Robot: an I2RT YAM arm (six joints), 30 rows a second.
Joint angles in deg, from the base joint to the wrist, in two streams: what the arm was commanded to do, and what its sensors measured. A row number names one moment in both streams.
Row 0, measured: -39.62, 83.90, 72.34, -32.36, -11.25, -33.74
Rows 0 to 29, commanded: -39.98, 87.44, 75.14, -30.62, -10.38, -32.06; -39.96, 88.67, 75.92, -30.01, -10.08, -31.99; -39.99, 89.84, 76.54, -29.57, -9.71, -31.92; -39.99, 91.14, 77.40, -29.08, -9.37, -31.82; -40.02, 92.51, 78.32, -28.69, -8.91, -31.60; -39.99, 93.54, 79.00, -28.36, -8.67, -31.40; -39.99, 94.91, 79.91, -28.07, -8.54, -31.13; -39.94, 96.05, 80.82, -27.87, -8.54, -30.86; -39.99, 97.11, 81.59, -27.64, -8.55, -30.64; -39.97, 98.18, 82.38, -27.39, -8.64, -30.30; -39.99, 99.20, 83.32, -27.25, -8.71, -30.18; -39.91, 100.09, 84.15, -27.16, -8.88, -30.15; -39.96, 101.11, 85.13, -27.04, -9.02, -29.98; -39.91, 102.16, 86.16, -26.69, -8.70, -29.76; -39.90, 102.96, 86.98, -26.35, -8.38, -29.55; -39.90, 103.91, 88.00, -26.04, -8.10, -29.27; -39.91, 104.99, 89.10, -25.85, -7.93, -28.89; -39.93, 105.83, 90.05, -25.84, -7.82, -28.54; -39.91, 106.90, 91.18, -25.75, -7.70, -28.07; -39.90, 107.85, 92.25, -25.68, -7.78, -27.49; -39.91, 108.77, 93.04, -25.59, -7.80, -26.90; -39.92, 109.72, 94.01, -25.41, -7.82, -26.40; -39.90, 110.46, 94.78, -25.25, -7.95, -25.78; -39.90, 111.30, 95.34, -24.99, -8.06, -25.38; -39.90, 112.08, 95.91, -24.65, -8.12, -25.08; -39.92, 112.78, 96.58, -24.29, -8.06, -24.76; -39.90, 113.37, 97.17, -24.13, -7.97, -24.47; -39.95, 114.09, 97.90, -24.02, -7.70, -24.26; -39.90, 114.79, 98.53, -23.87, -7.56, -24.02; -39.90, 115.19, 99.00, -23.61, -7.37, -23.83
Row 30, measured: -39.75, 113.89, 96.90, -24.47, -7.64, -25.76
